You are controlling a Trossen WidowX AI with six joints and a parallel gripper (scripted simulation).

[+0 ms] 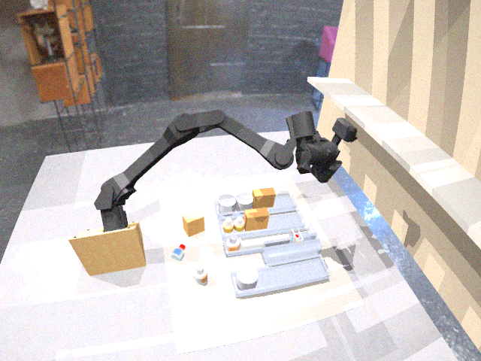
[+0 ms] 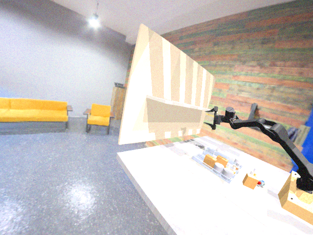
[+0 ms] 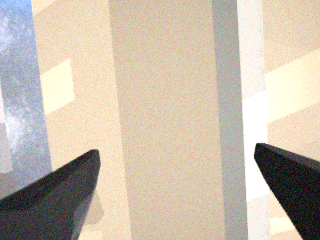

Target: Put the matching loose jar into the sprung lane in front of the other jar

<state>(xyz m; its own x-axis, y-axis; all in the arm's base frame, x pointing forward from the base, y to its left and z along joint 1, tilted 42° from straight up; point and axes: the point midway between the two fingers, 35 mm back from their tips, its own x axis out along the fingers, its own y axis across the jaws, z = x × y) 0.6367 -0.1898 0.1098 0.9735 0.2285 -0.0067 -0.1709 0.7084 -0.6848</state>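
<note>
Right now the orange box is 440 mm behind my gripper tip, 270 mm below it and 110 mm to the left of it. Round my gripper tip: red mark (240 mm below, 170 mm behind, 70 mm to the right).
</note>
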